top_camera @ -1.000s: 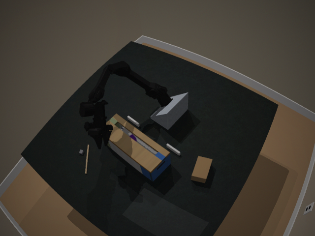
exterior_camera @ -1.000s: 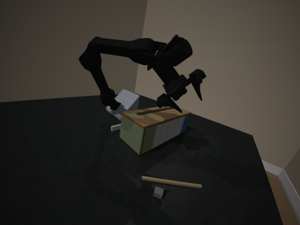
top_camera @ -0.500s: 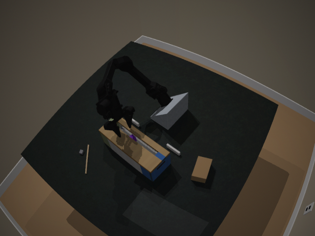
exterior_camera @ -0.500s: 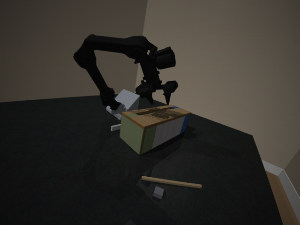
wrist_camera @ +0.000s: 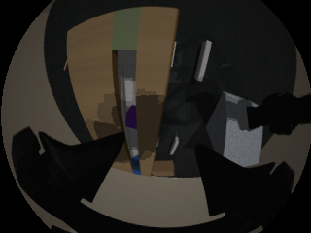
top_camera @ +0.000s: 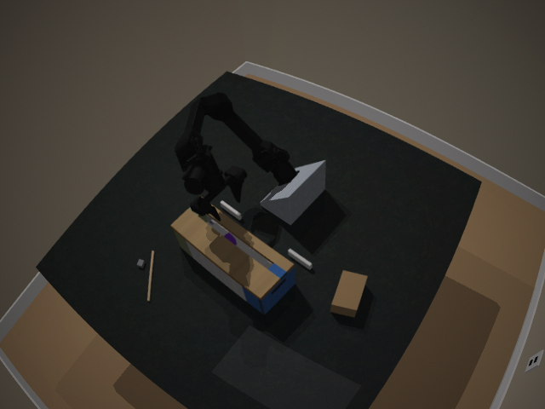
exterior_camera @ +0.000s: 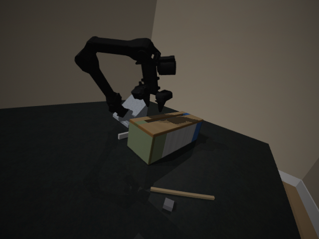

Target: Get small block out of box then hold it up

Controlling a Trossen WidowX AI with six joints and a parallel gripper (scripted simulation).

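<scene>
The purple block lies 70 mm below my gripper tip, 50 mm ahead of it and 30 mm to the left of it. Round my gripper tip: long box 100 mm below, 60 mm to the left, 40 mm ahead; wooden stick 280 mm ahead, 160 mm to the right, 160 mm below; grey cube 270 mm ahead, 220 mm to the right, 150 mm below.
</scene>
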